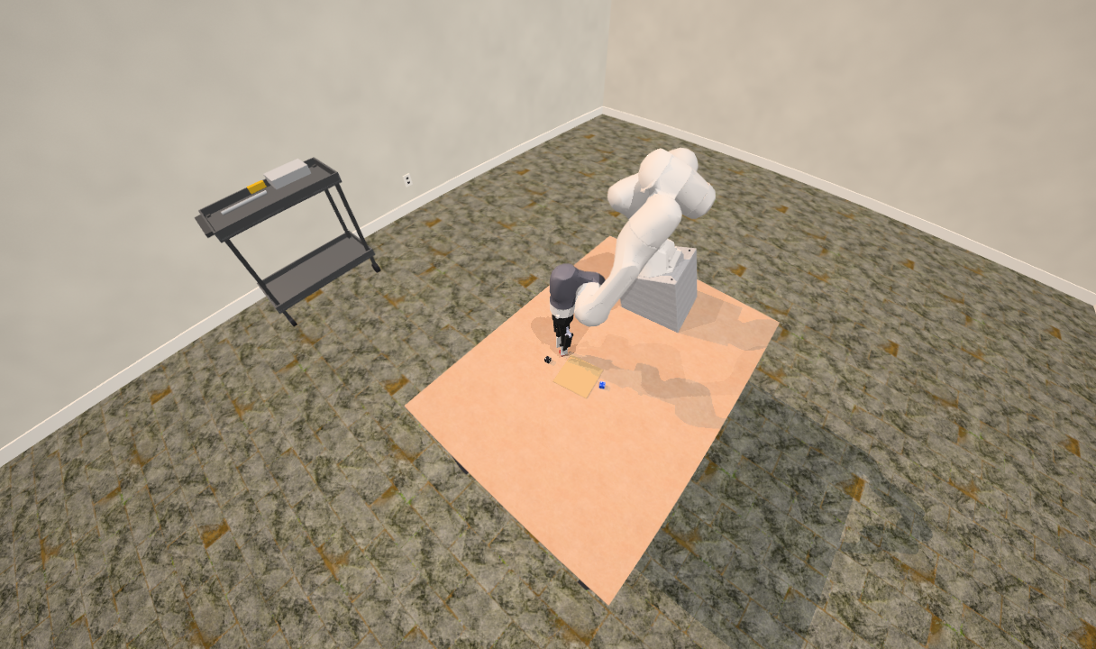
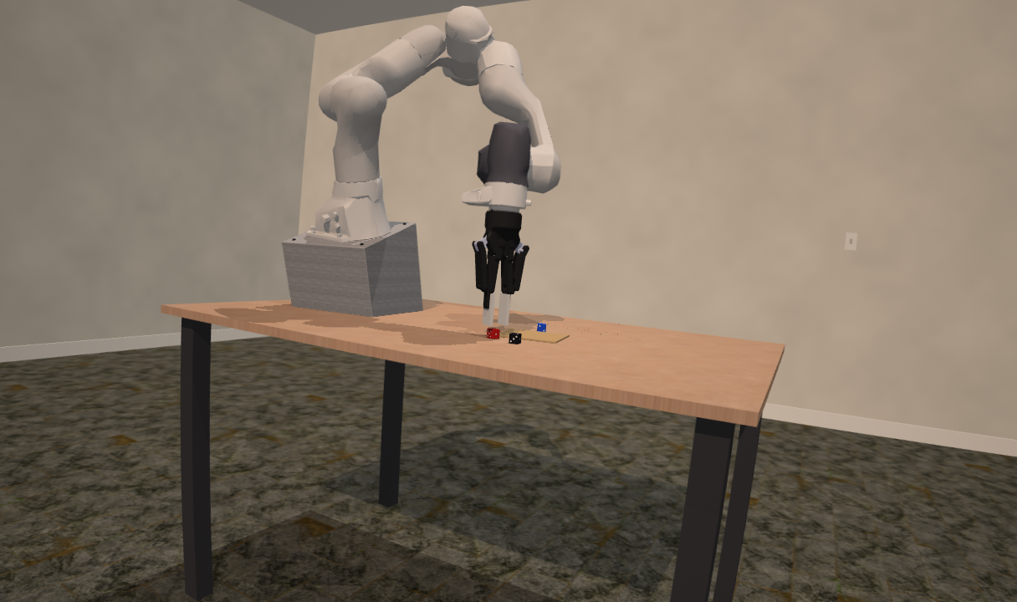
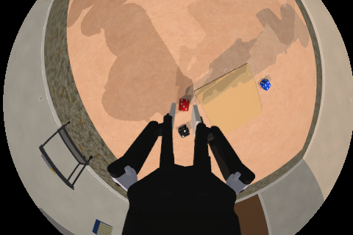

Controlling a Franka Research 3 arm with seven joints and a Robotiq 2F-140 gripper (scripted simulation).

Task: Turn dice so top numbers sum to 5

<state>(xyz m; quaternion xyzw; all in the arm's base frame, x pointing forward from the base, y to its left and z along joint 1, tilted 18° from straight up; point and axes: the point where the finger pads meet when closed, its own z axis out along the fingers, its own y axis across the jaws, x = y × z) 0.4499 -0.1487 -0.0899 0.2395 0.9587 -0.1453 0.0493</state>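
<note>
Now: hand 5 cm above the red die. The rest, counted from my hand: blue die: 20 cm to the left, 5 cm below, 2 cm ahead; black die: 6 cm ahead, 5 cm below, 2 cm to the right; tan mat: 11 cm to the left, 6 cm below, 4 cm ahead.
</note>
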